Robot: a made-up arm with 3 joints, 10 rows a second.
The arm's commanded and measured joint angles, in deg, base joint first. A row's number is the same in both.
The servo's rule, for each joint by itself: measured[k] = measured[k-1] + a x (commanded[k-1-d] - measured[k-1]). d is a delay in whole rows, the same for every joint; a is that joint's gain. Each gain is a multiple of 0.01, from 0.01 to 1. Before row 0 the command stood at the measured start. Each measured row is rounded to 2 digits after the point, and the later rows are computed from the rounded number. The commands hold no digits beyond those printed.
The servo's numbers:
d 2
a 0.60 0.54 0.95
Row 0, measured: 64.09 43.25 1.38
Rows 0 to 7, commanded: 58.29 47.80 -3.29; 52.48 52.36 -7.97; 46.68 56.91 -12.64; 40.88 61.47 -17.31; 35.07 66.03 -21.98; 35.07 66.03 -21.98; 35.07 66.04 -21.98; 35.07 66.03 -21.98
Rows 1 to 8, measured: 64.09 43.25 1.38; 64.09 43.25 1.38; 60.61 45.71 -3.06; 55.73 49.30 -7.72; 50.30 53.41 -12.39; 44.65 57.76 -17.06; 38.90 62.23 -21.73; 36.60 64.28 -21.97
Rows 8 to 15, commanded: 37.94 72.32 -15.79; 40.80 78.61 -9.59; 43.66 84.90 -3.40; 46.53 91.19 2.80; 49.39 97.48 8.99; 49.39 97.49 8.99; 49.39 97.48 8.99; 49.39 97.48 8.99
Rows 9 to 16, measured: 35.68 65.23 -21.98; 35.31 65.66 -21.98; 36.89 69.26 -16.10; 39.24 74.31 -9.92; 41.89 80.03 -3.73; 44.67 86.06 2.47; 47.50 92.23 8.66; 48.63 95.07 8.97
